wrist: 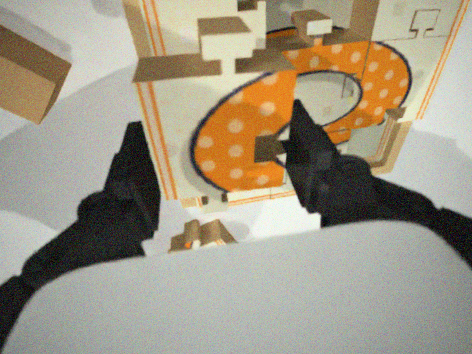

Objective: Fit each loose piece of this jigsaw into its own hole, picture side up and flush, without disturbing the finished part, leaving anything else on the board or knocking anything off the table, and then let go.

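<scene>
My gripper (218, 137) is shut on a jigsaw piece (235, 127) with a dotted orange curve, a dark outline and an orange-striped left edge. The piece is picture side up, with a tab at its top and a notch in its right side. It is in front of the board (397, 142) and covers part of it; the gap beneath it is hidden. The board's picture (385, 82) continues the orange curve to the right. A grey recess (365, 140) shows at the board's lower right. Another small loose piece (210, 231) is partly hidden by the gripper body at the bottom.
A plain brown block (30, 75) is at the far left. A raised tab (318, 26) with brown sides stands out near the top centre, with a grey recess (287, 14) behind it. The right finger covers part of the picture.
</scene>
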